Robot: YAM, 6 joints.
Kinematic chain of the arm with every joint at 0, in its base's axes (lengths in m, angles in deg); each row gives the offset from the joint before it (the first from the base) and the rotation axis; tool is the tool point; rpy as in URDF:
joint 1: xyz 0 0 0.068 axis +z
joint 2: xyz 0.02 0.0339 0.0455 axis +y
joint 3: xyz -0.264 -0.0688 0 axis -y
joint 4: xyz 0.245 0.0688 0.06 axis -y
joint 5: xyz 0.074 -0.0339 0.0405 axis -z
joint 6: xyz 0.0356 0 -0.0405 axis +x
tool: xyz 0 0 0 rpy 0 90 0
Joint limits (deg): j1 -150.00..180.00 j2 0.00..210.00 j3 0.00..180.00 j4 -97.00..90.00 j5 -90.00..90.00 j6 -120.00..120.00
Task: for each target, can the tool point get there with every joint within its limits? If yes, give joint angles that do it. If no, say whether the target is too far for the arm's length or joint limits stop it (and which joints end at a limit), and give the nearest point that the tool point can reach.
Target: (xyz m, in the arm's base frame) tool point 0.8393 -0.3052 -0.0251
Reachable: no: too far | nearest point 0.5997 -0.2181 0.0154 | short by 0.258 m
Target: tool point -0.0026 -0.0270 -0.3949
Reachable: no: joint limits stop it (at a limit: joint 2) | nearest point -0.0062 -0.0648 -0.3303 | short by 0.075 m
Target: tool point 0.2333 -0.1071 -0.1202
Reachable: yes | joints -20.77 158.22 66.51 -34.27 29.36 -46.51
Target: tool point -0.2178 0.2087 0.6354
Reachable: yes | joints 134.56 102.50 148.80 -21.46 -14.28 -33.53
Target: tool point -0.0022 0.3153 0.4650
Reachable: yes | joints -95.65 24.56 141.38 -81.39 69.18 -60.03
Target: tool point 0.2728 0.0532 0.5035
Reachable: yes | joints 13.22 73.50 80.28 19.83 17.25 85.93
